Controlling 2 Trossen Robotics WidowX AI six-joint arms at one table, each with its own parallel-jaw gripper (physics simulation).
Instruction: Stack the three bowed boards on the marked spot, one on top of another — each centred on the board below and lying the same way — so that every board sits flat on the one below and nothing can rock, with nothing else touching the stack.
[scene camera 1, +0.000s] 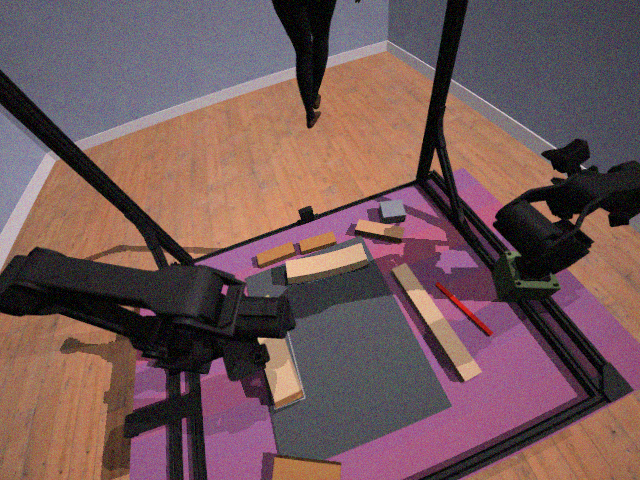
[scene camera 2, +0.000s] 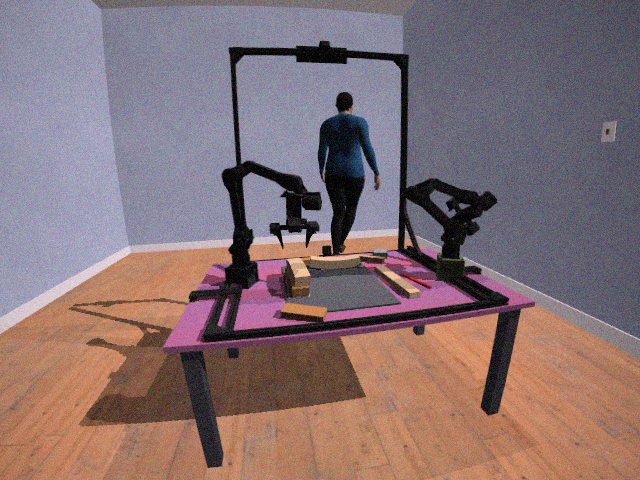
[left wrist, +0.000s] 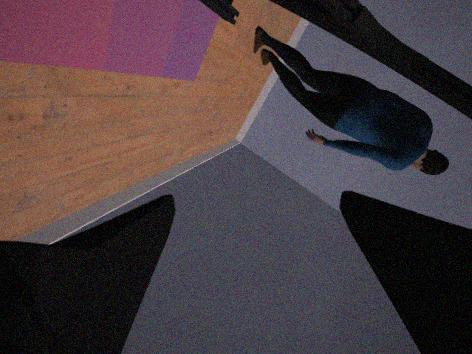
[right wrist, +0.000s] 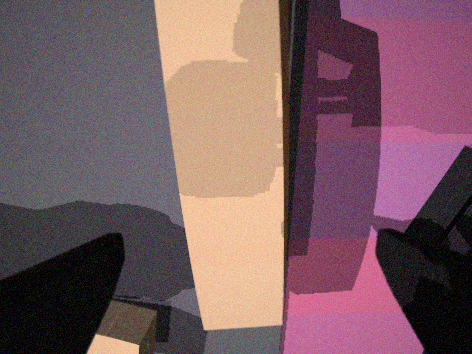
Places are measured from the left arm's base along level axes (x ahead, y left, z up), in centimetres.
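Where they show: left gripper, fingertip midpoint: (scene camera 1: 547, 166) (left wrist: 257, 201); right gripper, fingertip midpoint: (scene camera 2: 294, 248) (right wrist: 250, 243); left arm's base at its link origin: (scene camera 1: 531, 268) (scene camera 2: 450, 256); right arm's base at its link origin: (scene camera 1: 179, 346) (scene camera 2: 241, 265).
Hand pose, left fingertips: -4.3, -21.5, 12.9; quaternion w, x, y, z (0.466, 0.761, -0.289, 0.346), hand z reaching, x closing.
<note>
Each offset is from my left fingertips to the top centre of the thing, as dx, dy, dz. "pt": to the spot under its first point. Level surfaces: height alone.
An orange-brown bowed board @(+65.6, +44.3, -16.6) (scene camera 1: 292, 399) (scene camera 2: 301, 291) lies on the marked spot @(pt +61.2, +44.8, -21.5) (scene camera 1: 294, 358) at the mat's left side. A pale bowed board @(+65.2, +43.4, -12.6) (scene camera 1: 283, 369) (scene camera 2: 297, 272) (right wrist: 225, 150) rests on it, lengthwise the same way. The arm hides part of this stack in scene camera 1. Another pale bowed board @(+55.3, +18.6, -16.3) (scene camera 1: 328, 264) (scene camera 2: 334, 262) lies crosswise at the mat's back edge. My right gripper (scene camera 2: 295, 243) (right wrist: 250, 243) is open and empty, above the stack and clear of it. My left gripper (left wrist: 257, 201) is open and empty, away from the boards with its arm folded.
A long straight plank @(+27.2, +31.6, -19.9) (scene camera 1: 436, 321) (scene camera 2: 397, 281) and a red stick @(+18.9, +28.6, -21.5) (scene camera 1: 463, 308) (scene camera 2: 417, 281) lie right of the grey mat @(dz -21.5) (scene camera 1: 372, 351). Small blocks @(+72.4, +14.8, -19.8) (scene camera 1: 276, 254) @(+59.5, +9.9, -20.0) (scene camera 1: 317, 242) @(+40.1, +5.1, -19.3) (scene camera 1: 378, 230) and a grey block @(+36.0, -2.5, -18.5) (scene camera 1: 392, 210) lie behind. An orange block @(+54.4, +67.3, -19.0) (scene camera 1: 306, 469) (scene camera 2: 303, 312) lies in front.
</note>
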